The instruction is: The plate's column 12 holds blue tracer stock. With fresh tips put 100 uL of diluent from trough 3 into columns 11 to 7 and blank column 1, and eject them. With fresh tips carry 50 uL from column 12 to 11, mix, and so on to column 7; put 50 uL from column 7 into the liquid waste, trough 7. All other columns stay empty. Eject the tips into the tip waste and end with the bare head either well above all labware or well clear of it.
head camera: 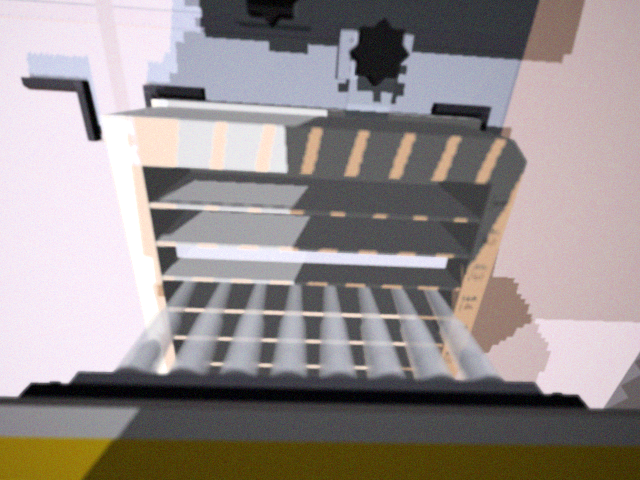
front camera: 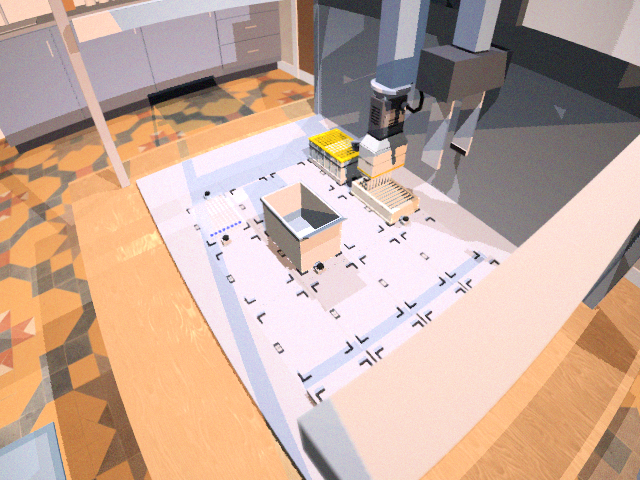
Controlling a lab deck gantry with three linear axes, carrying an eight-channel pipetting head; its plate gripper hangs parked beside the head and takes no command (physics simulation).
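The pipetting head point(front camera: 381, 155) is at the back right over the near-white trough reservoir point(front camera: 405, 210) point(head camera: 139, 217). Eight translucent tips point(front camera: 378, 182) point(head camera: 292, 335) hang from it, their lower ends at the reservoir's troughs; whether they touch liquid I cannot tell. Several troughs look dark or grey inside, and their liquid cannot be made out. The clear plate point(front camera: 219, 209) lies at the left, with a row of blue wells point(front camera: 225, 228) along its near edge. The open-topped tip waste box point(front camera: 320, 248) stands mid-deck. My parked gripper point(front camera: 445, 158) hangs right of the head, open, its fingers apart and empty.
The yellow-topped tip rack point(front camera: 328, 161) stands directly left of the reservoir, close to the head. The tall waste box stands between plate and reservoir. Small dark-topped posts point(front camera: 318, 267) point(head camera: 379, 51) stand on the deck. A broad pale beam point(front camera: 491, 320) crosses the front right foreground.
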